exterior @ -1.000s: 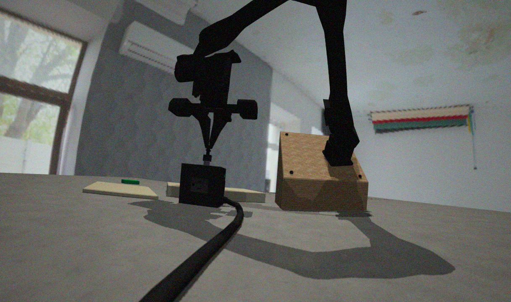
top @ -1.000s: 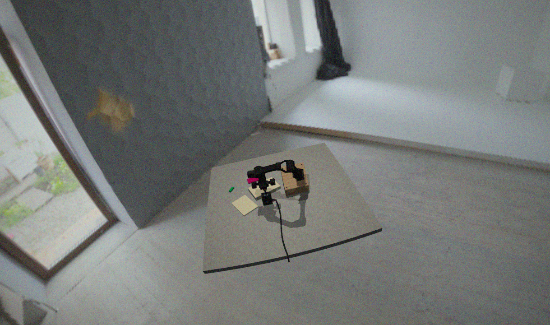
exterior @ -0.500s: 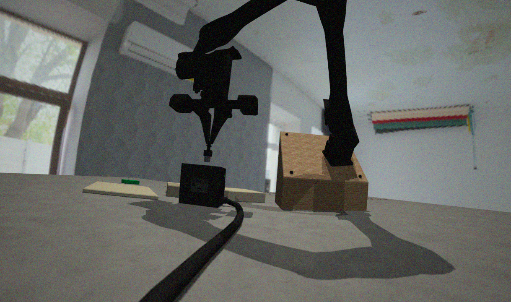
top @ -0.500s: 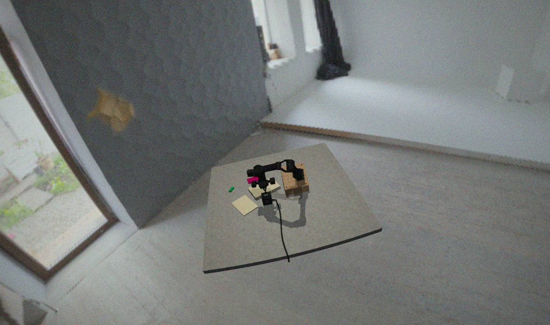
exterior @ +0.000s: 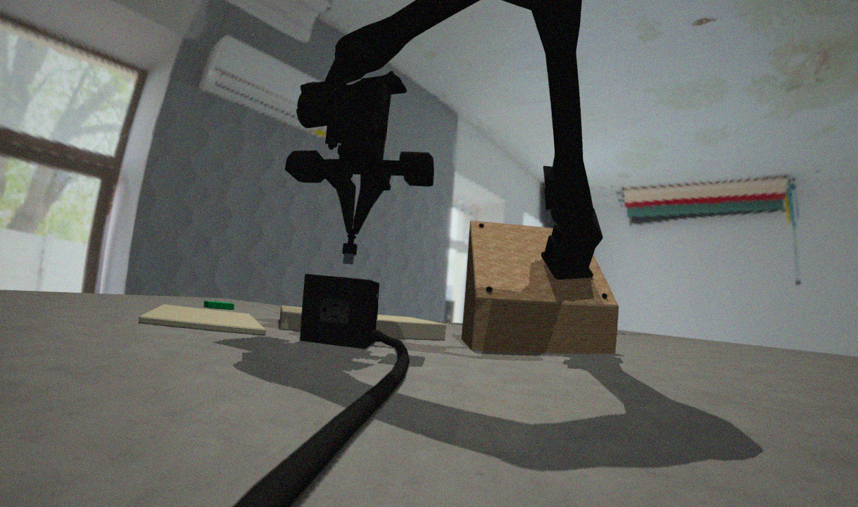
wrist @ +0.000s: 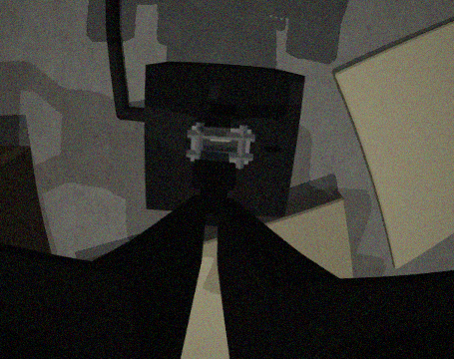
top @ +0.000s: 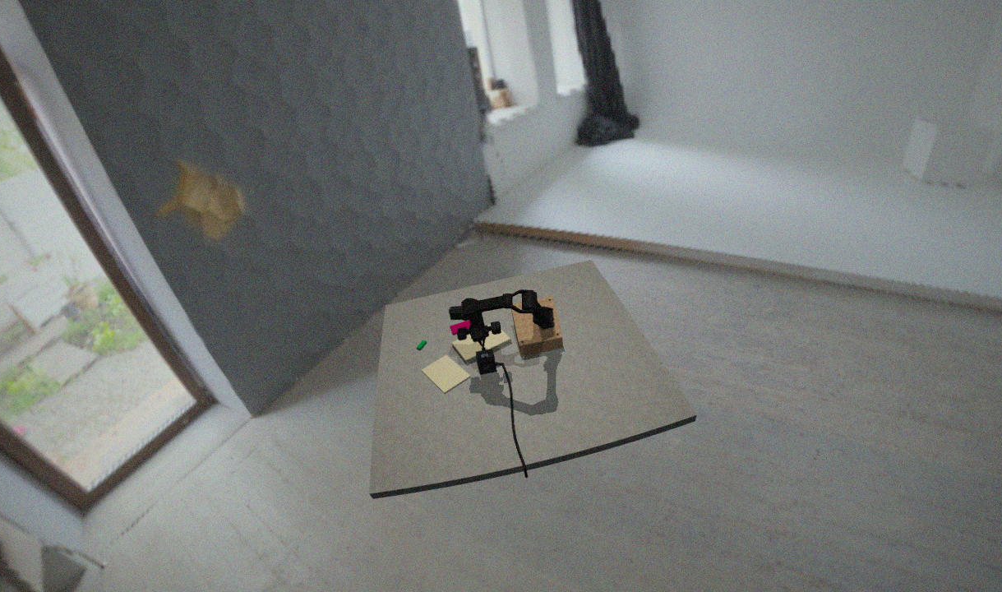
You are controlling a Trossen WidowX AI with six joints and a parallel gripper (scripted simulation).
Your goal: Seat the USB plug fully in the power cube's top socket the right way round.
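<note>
The USB plug lies 20 mm below my gripper tip. Round my gripper tip: green block (290 mm ahead, 290 mm to the right, 130 mm below); pink object (40 mm ahead, 350 mm to the right, 130 mm below).
</note>
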